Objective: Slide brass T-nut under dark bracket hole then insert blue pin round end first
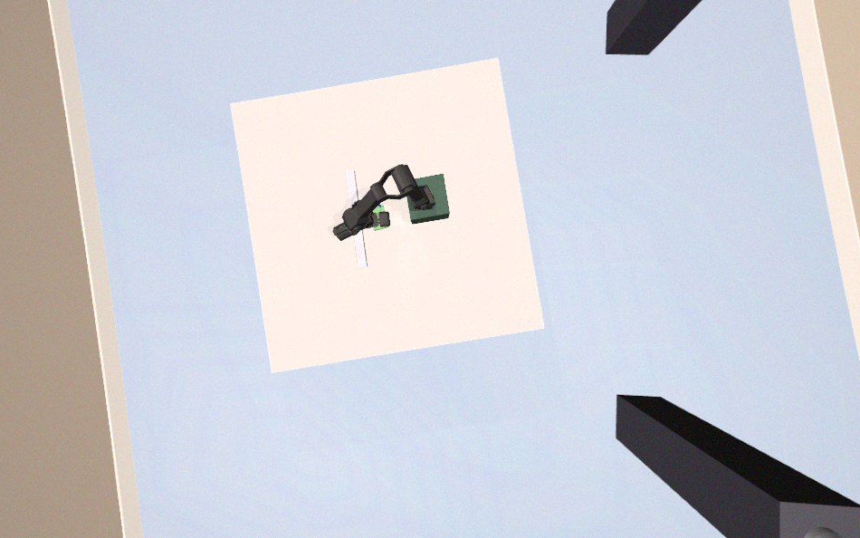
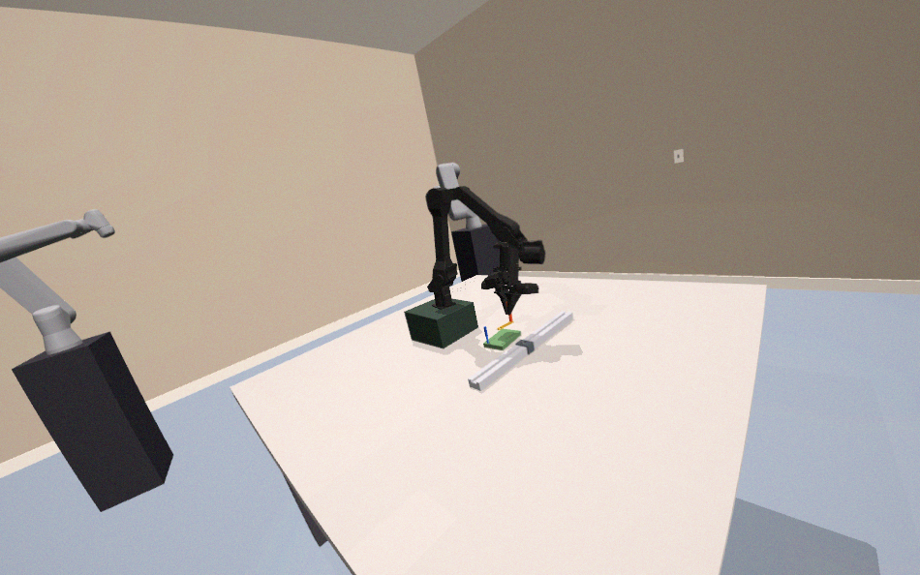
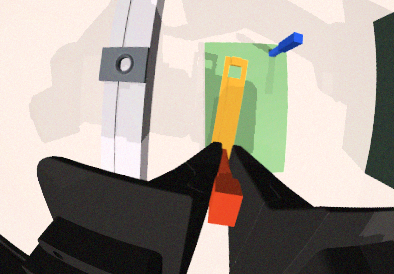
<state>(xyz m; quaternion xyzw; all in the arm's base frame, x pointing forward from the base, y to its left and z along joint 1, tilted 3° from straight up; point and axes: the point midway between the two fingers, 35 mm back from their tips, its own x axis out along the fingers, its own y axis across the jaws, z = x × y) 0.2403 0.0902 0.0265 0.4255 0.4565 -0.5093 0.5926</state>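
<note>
Right now the green tray is 8 cm below my gripper tip, 5 cm to the right of it and 2 cm behind it. From my gripper tip the other things lie so: brass T-nut (2 cm to the right); aluminum rail (9 cm ahead, 6 cm below, 3 cm to the right); blue pin (8 cm to the right, 6 cm below, 2 cm behind).
</note>
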